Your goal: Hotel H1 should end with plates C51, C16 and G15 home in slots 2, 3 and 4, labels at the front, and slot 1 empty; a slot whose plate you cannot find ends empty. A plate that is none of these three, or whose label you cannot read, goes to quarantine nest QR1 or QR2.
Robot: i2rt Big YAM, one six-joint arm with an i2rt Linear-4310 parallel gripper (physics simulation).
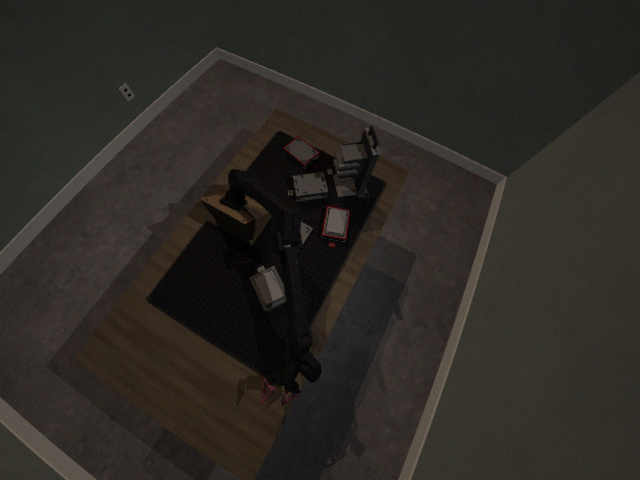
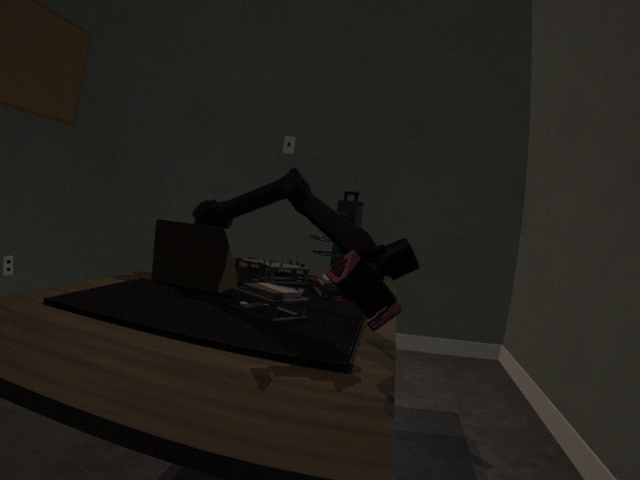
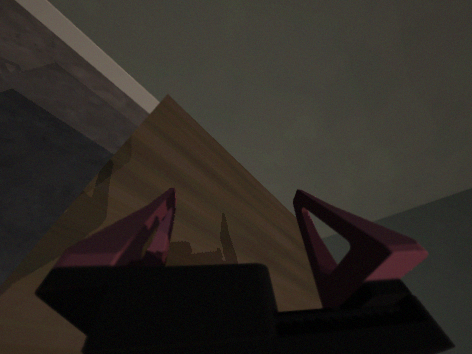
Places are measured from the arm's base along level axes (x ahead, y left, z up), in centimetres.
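Pixels of known places: gripper, fingertip midpoint: (image 1: 271, 403) (image 2: 358, 304) (image 3: 237, 194); arm's base, link origin: (image 1: 233, 203) (image 2: 191, 248).
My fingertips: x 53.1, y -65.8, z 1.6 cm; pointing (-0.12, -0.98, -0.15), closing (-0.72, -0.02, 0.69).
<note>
For each thing: its middle in the pictures, then the offset to it from my fingertips. "spot": a spot on its surface instead. Level surfaces: height alone.
- hotel, body centre: (image 2: 337, 236) (image 1: 356, 163) dy +105.8, dx -7.8, dz +6.2 cm
- red-edged nest, surface spot: (image 1: 324, 236) spot: dy +71.5, dx -8.6, dz -10.6 cm
- pale plate, body centre: (image 2: 269, 290) (image 1: 269, 287) dy +38.0, dx -21.0, dz -6.4 cm
- white card, body centre: (image 1: 294, 235) dy +66.0, dx -22.4, dz -11.3 cm
- black mat, surface height: dz -12.1 cm
- wooden table, surface height: dz -13.4 cm
My gripper (image 1: 273, 401) (image 2: 349, 301) (image 3: 237, 194) has pink fingers. It is open and empty, above the wood past the mat's near edge. The hotel (image 1: 368, 173) (image 2: 349, 210) is a grey tower at the far right with pale shelves stacked on its left side; which slots hold plates I cannot tell. A red-edged nest (image 1: 324, 236) stands right of centre with a pale top. Another red-edged, pale-topped block (image 1: 301, 150) is at the far end. A pale plate (image 1: 269, 289) (image 2: 273, 290) lies on a low stand nearer me. Plate codes are unreadable.
A grey stand with small pegs (image 1: 310, 183) (image 2: 284, 266) is left of the hotel. A white card (image 1: 306, 230) lies partly behind the arm. The black mat (image 1: 201, 299) (image 2: 170, 315) covers much of the wooden table (image 1: 155, 372) (image 2: 206, 397). A wooden block (image 1: 231, 223) (image 2: 188, 253) stands under the arm's base.
</note>
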